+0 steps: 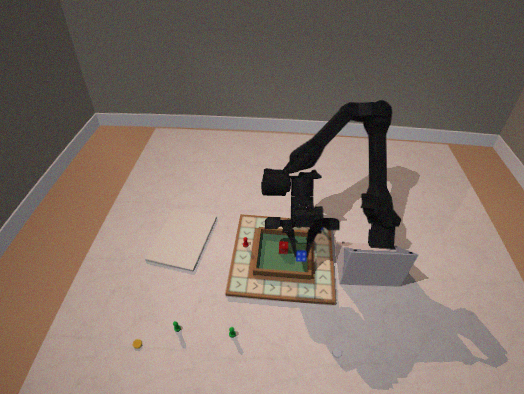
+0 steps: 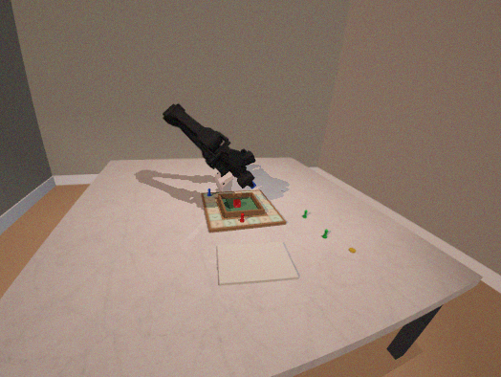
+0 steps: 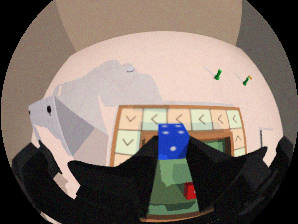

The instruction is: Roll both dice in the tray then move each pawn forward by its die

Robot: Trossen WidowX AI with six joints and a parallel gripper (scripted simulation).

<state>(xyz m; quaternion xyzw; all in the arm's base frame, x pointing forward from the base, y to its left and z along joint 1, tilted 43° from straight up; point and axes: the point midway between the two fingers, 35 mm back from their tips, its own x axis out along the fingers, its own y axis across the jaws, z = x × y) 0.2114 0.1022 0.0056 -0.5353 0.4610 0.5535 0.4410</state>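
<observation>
Right now the blue die is right at my gripper tip. Round my gripper tip: red pawn (160 mm ahead, 60 mm to the right, 60 mm below); then red die (50 mm ahead, 70 mm to the right, 60 mm below); then green tray (50 mm ahead, 50 mm to the right, 80 mm below).
</observation>
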